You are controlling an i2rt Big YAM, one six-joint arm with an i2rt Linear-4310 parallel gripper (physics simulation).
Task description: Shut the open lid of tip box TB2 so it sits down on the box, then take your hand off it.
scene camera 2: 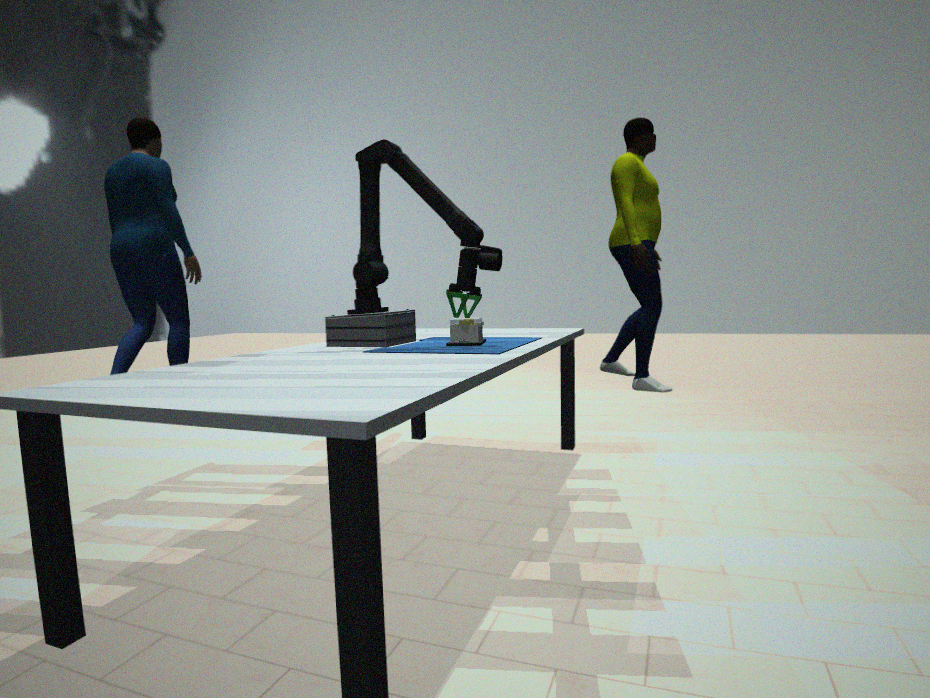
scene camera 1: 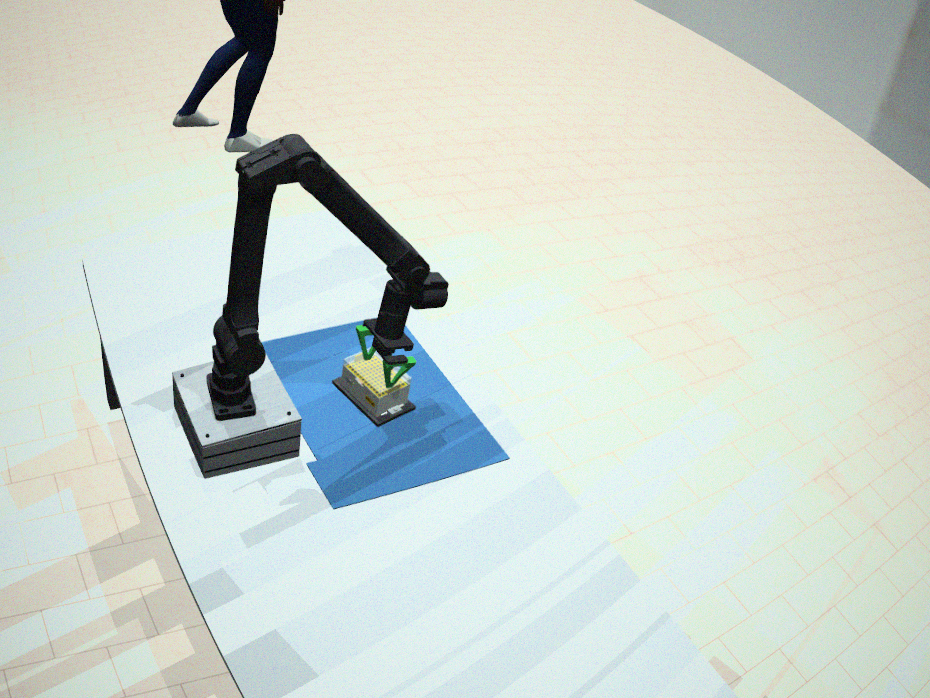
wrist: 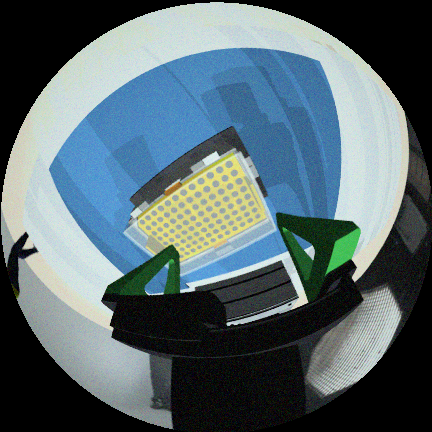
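Pixels of known places: gripper, fingertip midpoint: (scene camera 2: 461, 317) (scene camera 1: 377, 373) (wrist: 223, 235); arm's base at its link origin: (scene camera 2: 368, 313) (scene camera 1: 230, 397).
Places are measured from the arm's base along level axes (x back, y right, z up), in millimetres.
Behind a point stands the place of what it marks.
Note:
The tip box (scene camera 1: 359, 386) {x -289, y -31, z -36 mm} (scene camera 2: 465, 332) {x -359, y -2, z -60 mm} stands on a dark base (wrist: 222, 142) {x -394, y -19, z -77 mm} on the blue mat (scene camera 1: 450, 443) {x -445, y 107, z -98 mm} (wrist: 165, 95) {x -465, y -67, z -98 mm}. A yellow rack (wrist: 202, 202) {x -362, y -49, z -21 mm} with round holes shows in its top. A clear lid (wrist: 230, 245) {x -309, y -34, z -21 mm} lies across the top, and its see-through rim shows around the rack. It looks about level, but the frames do not show whether it is fully seated. My gripper (scene camera 1: 377, 371) {x -327, y -38, z -18 mm} (scene camera 2: 460, 317) {x -327, y -38, z -18 mm} (wrist: 223, 235) {x -327, y -38, z -18 mm} is open, with its green fingers wide apart and nothing between them. The fingertips are just above the box top; contact is unclear. No TB2 label is readable.
The arm's grey base block (scene camera 1: 251, 443) {x -22, y 100, z -31 mm} (scene camera 2: 371, 329) {x -81, y 92, z -46 mm} (wrist: 250, 285) {x -117, y 0, z -65 mm} stands beside the mat on the white table (scene camera 2: 262, 386) {x -359, y 776, z -101 mm}. A person in teal (scene camera 2: 138, 199) and a person in yellow (scene camera 2: 637, 199) stand beyond the table in the second scene view.

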